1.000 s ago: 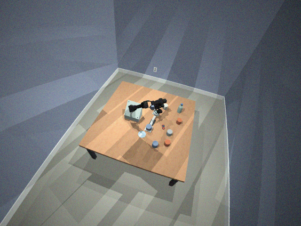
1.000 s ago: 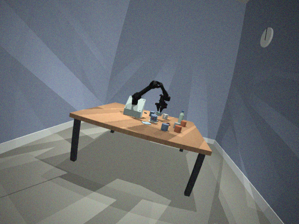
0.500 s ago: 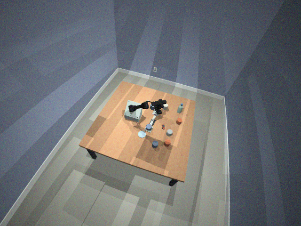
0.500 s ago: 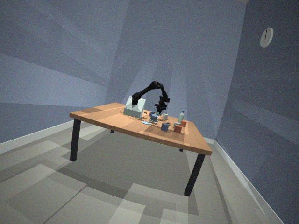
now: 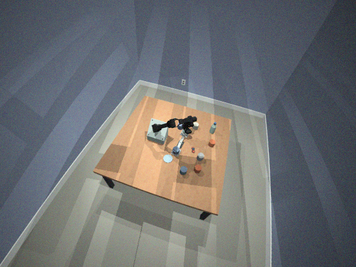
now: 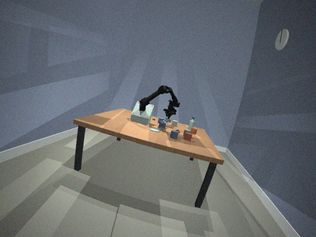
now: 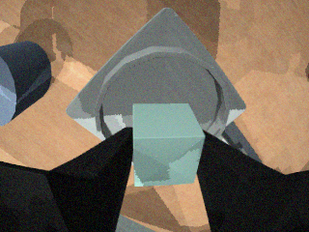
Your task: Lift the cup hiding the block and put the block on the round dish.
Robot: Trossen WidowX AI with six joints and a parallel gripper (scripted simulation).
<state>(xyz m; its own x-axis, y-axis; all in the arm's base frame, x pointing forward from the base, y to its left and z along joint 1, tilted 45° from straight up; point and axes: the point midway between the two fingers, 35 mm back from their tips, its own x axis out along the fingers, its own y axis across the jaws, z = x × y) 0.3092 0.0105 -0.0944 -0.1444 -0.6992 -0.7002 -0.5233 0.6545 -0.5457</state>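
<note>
My gripper tip is now 340 mm to the left of the round dish, 130 mm past it and 100 mm above it. The rest, counted from my gripper tip: red toy car (170 mm to the right, 130 mm ahead, 90 mm below); then white cup (180 mm to the left, 130 mm ahead, 60 mm below); then pale green block (right at my gripper tip).
</note>
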